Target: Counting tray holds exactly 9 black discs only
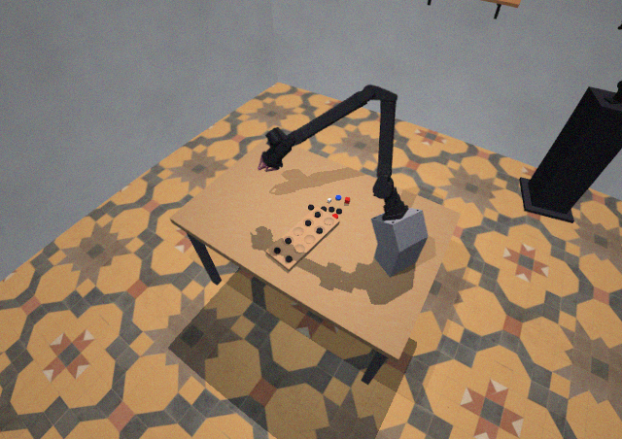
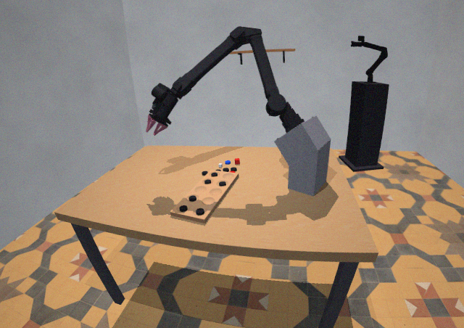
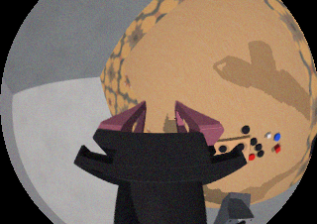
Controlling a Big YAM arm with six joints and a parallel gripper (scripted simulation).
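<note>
The red disc is 360 mm behind my hand, 260 mm below it and 50 mm to the right of it. The rest, counted from my hand: wooden counting tray (260 mm below, 260 mm behind, 130 mm to the left); then small white piece (300 mm behind, 260 mm below, 150 mm to the right); then blue disc (340 mm behind, 260 mm below, 190 mm to the right).
</note>
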